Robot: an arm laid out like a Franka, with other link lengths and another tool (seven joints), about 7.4 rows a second.
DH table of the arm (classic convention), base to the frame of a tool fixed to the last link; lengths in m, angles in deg. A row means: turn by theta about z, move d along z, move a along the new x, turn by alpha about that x. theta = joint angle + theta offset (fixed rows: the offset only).
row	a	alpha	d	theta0
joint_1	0	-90	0.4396	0
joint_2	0	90	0	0
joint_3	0.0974	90	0.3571	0
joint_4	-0.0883	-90	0	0
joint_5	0	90	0.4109	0
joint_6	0.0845	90	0	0
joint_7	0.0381	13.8	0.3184	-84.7
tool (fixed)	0	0	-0.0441	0
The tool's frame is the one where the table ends.
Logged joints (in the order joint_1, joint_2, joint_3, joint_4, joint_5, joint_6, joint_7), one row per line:
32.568, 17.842, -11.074, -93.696, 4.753, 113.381, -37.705
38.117, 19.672, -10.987, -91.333, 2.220, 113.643, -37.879
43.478, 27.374, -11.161, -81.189, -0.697, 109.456, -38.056
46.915, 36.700, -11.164, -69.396, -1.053, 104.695, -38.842
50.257, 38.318, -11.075, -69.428, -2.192, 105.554, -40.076
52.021, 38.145, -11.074, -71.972, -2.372, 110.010, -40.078
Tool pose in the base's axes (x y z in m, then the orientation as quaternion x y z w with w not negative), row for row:
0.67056, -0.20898, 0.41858, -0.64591, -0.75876, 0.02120, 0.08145
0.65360, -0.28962, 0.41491, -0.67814, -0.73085, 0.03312, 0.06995
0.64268, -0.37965, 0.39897, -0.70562, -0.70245, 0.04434, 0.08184
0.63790, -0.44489, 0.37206, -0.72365, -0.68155, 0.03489, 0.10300
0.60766, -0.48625, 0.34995, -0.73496, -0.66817, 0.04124, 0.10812
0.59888, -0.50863, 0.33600, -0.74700, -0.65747, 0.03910, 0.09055
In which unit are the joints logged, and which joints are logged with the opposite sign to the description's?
The joints are logged in degrees. Opposite sign: joint_1, joint_3.
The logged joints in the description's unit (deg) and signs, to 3 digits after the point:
-32.568, 17.842, 11.074, -93.696, 4.753, 113.381, -37.705
-38.117, 19.672, 10.987, -91.333, 2.220, 113.643, -37.879
-43.478, 27.374, 11.161, -81.189, -0.697, 109.456, -38.056
-46.915, 36.700, 11.164, -69.396, -1.053, 104.695, -38.842
-50.257, 38.318, 11.075, -69.428, -2.192, 105.554, -40.076
-52.021, 38.145, 11.074, -71.972, -2.372, 110.010, -40.078

